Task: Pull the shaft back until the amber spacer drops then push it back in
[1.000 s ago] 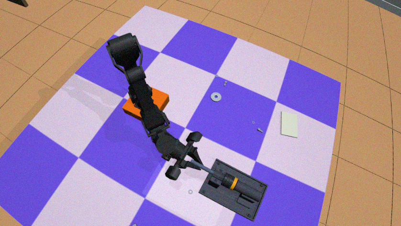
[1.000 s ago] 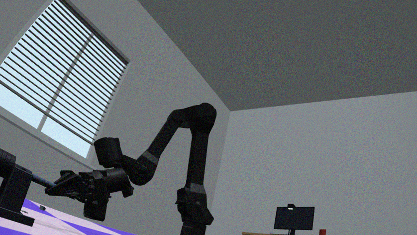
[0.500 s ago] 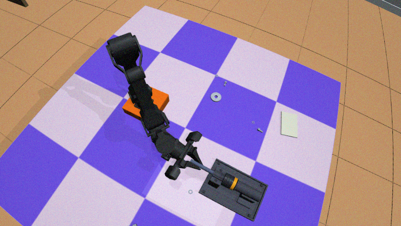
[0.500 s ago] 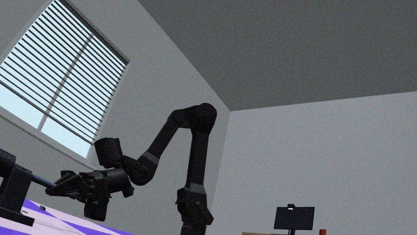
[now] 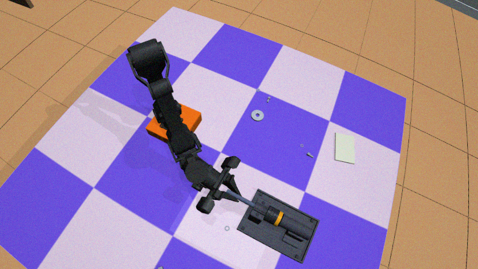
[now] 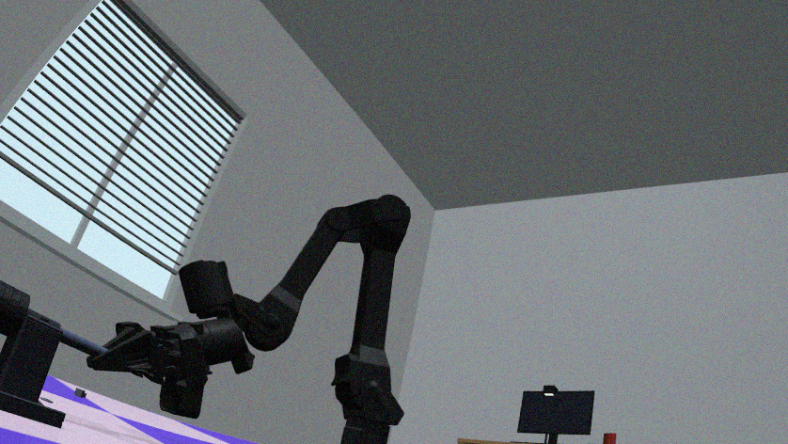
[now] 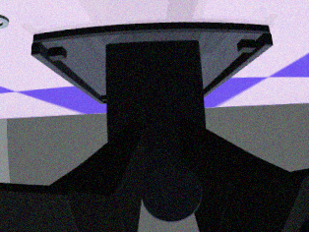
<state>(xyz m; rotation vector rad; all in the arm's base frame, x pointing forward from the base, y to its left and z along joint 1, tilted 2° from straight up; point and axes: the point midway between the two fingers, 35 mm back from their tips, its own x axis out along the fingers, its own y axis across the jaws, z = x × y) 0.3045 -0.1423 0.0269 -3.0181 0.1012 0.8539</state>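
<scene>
Now: gripper tip 40 mm short of the shaft and 20 mm below it. Round my gripper tip: amber spacer 130 mm ahead, 10 mm to the right; pale card 370 mm to the left, 290 mm ahead, 60 mm below.
</scene>
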